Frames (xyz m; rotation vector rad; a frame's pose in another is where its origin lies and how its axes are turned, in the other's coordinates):
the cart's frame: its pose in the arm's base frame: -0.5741 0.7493 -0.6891 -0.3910 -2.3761 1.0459
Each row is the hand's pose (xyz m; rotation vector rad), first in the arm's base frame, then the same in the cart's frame.
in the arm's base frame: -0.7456 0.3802 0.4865 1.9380 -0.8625 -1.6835
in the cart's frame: 0.3712 -1.1327 -0.3563 1.3812 0.2282 2.7959
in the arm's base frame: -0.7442 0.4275 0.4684 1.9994 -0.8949 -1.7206
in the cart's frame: 0.3852 -1.0878 -0.3751 1.3949 0.3434 2.7624
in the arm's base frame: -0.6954 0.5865 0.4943 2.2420 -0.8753 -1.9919
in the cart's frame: 0.4248 -0.9992 -0.5126 1.4218 0.7339 2.4643
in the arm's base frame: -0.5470 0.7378 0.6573 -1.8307 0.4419 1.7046
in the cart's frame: 0.4245 -1.0127 -0.7796 1.3212 1.2746 1.8155
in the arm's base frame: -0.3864 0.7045 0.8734 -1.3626 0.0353 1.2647
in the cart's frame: 0.3491 -1.1874 -0.9730 1.0438 1.6811 1.0583
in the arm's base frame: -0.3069 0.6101 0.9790 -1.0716 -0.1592 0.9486
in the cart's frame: 0.2764 -1.3245 -1.0212 0.8125 1.8570 0.5825
